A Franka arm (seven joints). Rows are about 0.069 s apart.
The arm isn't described. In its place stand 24 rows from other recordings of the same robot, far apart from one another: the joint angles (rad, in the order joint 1, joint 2, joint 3, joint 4, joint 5, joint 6, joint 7), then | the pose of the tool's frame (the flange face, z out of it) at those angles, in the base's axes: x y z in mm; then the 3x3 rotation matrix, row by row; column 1 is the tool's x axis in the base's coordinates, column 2 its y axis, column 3 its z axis.
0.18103 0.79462 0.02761 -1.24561 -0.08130 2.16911 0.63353 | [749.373 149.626 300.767], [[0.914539 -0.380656 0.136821], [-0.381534 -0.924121 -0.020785], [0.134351 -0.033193 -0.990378]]
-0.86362 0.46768 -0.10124 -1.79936 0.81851 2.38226 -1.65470 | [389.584 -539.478 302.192], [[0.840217 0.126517 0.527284], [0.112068 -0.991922 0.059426], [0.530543 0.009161 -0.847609]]
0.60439 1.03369 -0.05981 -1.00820 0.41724 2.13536 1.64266 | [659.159 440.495 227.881], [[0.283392 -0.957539 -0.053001], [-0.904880 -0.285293 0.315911], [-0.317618 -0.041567 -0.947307]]
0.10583 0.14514 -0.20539 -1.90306 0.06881 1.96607 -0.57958 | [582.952 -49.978 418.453], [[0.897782 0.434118 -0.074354], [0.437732 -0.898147 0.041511], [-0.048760 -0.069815 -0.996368]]
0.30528 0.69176 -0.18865 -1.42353 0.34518 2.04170 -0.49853 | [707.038 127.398 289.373], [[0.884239 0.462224 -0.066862], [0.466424 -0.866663 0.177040], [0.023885 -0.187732 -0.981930]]
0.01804 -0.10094 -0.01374 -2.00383 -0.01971 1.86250 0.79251 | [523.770 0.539 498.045], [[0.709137 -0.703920 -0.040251], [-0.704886 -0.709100 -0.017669], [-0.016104 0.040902 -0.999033]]
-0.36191 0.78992 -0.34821 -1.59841 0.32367 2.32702 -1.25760 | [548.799 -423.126 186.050], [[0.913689 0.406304 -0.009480], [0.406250 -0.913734 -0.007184], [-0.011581 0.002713 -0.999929]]
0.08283 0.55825 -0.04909 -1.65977 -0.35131 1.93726 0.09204 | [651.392 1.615 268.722], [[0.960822 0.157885 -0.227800], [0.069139 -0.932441 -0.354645], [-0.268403 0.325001 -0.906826]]
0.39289 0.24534 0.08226 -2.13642 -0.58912 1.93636 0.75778 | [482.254 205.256 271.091], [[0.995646 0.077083 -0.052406], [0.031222 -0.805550 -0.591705], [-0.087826 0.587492 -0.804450]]
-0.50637 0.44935 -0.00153 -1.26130 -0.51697 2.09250 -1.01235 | [622.507 -373.866 549.804], [[0.796247 0.590657 0.130823], [0.549819 -0.616326 -0.563774], [-0.252367 0.520832 -0.815503]]
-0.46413 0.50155 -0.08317 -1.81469 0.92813 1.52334 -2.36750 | [540.870 -221.797 262.829], [[0.104830 0.994244 0.022107], [0.435562 -0.065886 0.897744], [0.894034 -0.084482 -0.439962]]
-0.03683 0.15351 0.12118 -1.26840 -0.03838 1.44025 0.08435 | [585.795 37.984 666.446], [[0.999756 -0.007142 0.020893], [-0.006769 -0.999817 -0.017901], [0.021017 0.017755 -0.999621]]
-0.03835 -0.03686 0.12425 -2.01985 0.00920 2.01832 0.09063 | [545.338 48.079 469.596], [[0.999365 -0.008448 0.034606], [-0.008685 -0.999940 0.006721], [0.034547 -0.007017 -0.999378]]
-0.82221 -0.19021 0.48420 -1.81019 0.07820 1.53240 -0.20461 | [474.647 -136.920 596.182], [[0.983503 -0.147035 -0.105363], [-0.144880 -0.989057 0.027867], [-0.108308 -0.012142 -0.994043]]
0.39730 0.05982 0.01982 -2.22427 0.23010 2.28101 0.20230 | [485.752 221.134 347.844], [[0.996375 0.058903 -0.061377], [0.068239 -0.984226 0.163228], [-0.050794 -0.166824 -0.984677]]
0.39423 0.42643 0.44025 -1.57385 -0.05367 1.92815 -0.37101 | [477.686 465.739 411.186], [[0.369620 0.922020 -0.115154], [0.929044 -0.364568 0.062991], [0.016098 -0.130266 -0.991348]]
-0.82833 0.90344 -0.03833 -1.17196 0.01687 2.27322 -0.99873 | [514.041 -590.150 263.028], [[0.984662 0.129296 0.117147], [0.147125 -0.976226 -0.159175], [0.093781 0.173969 -0.980275]]
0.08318 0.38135 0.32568 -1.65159 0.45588 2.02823 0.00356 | [608.418 265.210 410.645], [[0.980183 0.139964 -0.140184], [0.191175 -0.853761 0.484298], [-0.051900 -0.501500 -0.863599]]
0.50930 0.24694 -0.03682 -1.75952 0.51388 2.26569 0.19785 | [575.782 310.587 454.134], [[0.995108 0.019222 0.096902], [-0.028194 -0.884831 0.465058], [0.094681 -0.465515 -0.879961]]
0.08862 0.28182 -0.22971 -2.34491 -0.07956 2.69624 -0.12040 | [518.782 -73.413 223.049], [[0.996286 0.057445 0.064136], [0.064077 -0.992229 -0.106657], [0.057511 0.110370 -0.992225]]
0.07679 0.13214 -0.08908 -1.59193 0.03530 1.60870 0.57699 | [590.540 -0.693 542.175], [[0.823292 -0.556006 -0.114225], [-0.557115 -0.830060 0.024945], [-0.108684 0.043099 -0.993142]]
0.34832 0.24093 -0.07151 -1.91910 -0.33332 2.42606 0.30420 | [609.285 174.286 395.837], [[0.927625 0.163083 0.336029], [0.221583 -0.964512 -0.143590], [0.300687 0.207656 -0.930842]]
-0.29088 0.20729 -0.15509 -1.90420 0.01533 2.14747 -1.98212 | [551.515 -258.540 395.991], [[0.039301 0.998873 0.026628], [0.998699 -0.038400 -0.033564], [-0.032504 0.027913 -0.999082]]
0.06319 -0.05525 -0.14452 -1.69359 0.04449 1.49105 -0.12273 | [523.633 -39.549 590.555], [[0.989080 0.037437 -0.142547], [0.046948 -0.996848 0.063951], [-0.139703 -0.069945 -0.987720]]
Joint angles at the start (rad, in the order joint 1, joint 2, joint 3, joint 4, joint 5, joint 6, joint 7):
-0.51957, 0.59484, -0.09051, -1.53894, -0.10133, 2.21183, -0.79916
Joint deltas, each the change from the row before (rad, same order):
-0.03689, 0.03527, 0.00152, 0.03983, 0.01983, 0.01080, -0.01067
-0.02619, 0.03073, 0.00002, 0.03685, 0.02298, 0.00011, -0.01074
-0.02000, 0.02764, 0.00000, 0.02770, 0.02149, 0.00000, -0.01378
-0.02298, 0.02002, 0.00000, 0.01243, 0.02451, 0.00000, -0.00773
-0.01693, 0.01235, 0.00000, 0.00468, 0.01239, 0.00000, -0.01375
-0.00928, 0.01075, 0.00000, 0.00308, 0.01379, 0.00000, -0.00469
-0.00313, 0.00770, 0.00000, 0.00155, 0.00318, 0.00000, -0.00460
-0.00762, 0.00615, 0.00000, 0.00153, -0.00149, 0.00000, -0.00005
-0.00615, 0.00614, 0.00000, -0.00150, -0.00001, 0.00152, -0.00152
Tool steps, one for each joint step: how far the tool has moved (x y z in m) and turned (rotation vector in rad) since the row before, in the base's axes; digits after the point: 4 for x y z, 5 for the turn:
-0.0059, -0.0249, -0.0057, 0.00371, -0.02026, -0.03216
-0.0043, -0.0184, -0.0050, 0.00965, -0.01435, -0.02563
-0.0039, -0.0138, -0.0072, 0.01218, -0.00876, -0.01604
-0.0084, -0.0135, -0.0089, 0.01921, -0.00605, -0.02747
-0.0074, -0.0094, -0.0069, 0.01168, 0.00078, -0.00958
-0.0041, -0.0049, -0.0065, 0.01283, -0.00124, -0.01185
-0.0015, -0.0016, -0.0049, 0.00548, 0.00351, -0.00019
-0.0038, -0.0042, -0.0038, 0.00185, 0.00459, -0.00666
-0.0036, -0.0030, -0.0050, 0.00374, 0.00495, -0.00465

